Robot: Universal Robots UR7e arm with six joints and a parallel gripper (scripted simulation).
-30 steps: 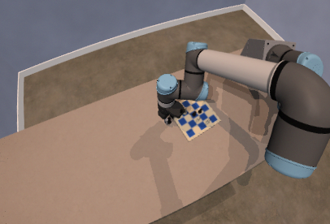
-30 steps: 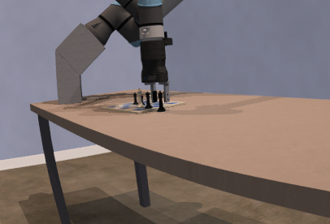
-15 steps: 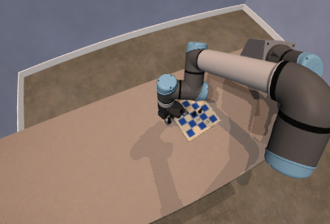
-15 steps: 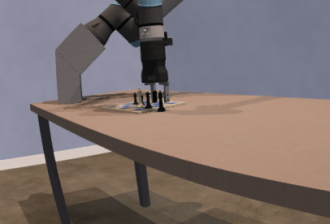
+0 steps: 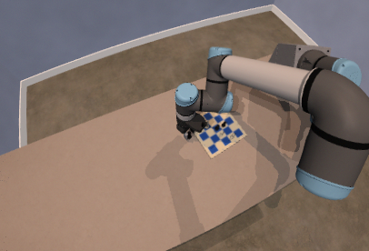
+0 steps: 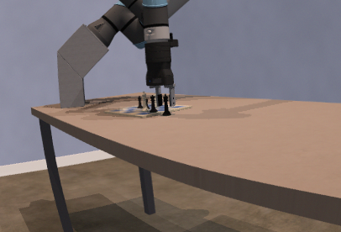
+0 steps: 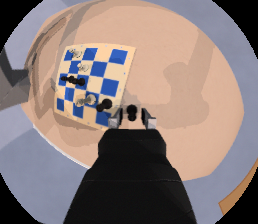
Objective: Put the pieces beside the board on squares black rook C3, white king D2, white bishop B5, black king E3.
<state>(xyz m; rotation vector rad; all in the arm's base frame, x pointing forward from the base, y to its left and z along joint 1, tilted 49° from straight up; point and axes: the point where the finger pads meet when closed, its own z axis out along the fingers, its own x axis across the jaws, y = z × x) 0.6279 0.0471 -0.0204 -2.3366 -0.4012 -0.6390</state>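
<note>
Right now my hand is 10 mm above the black king. From my hand the other things lie so: white king 100 mm behind, 20 mm to the right, 10 mm below; chessboard 140 mm behind, 10 mm to the left, 40 mm below; white bishop 200 mm behind, 70 mm to the left, 20 mm below.
</note>
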